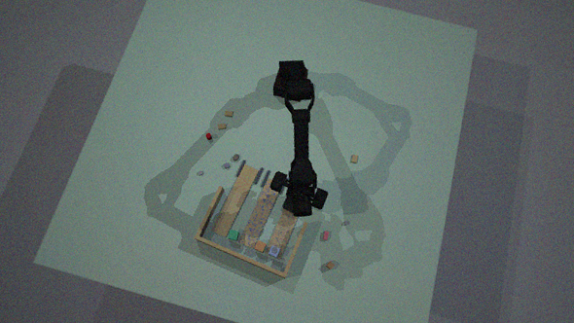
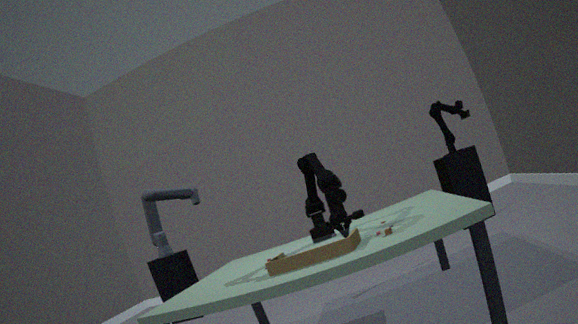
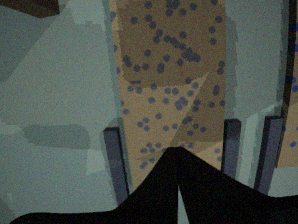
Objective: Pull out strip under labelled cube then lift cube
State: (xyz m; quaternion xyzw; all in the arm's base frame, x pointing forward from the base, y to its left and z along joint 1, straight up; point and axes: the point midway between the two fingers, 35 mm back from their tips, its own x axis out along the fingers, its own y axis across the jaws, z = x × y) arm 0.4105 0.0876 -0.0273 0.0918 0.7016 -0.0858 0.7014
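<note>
Right now the spotted strip is 10 cm ahead of my gripper tip and 2 cm to the right of it. From my gripper tip the other things lie so: labelled cube (20 cm ahead, 5 cm to the right, 2 cm above); pink block (12 cm ahead, 11 cm to the left).
</note>
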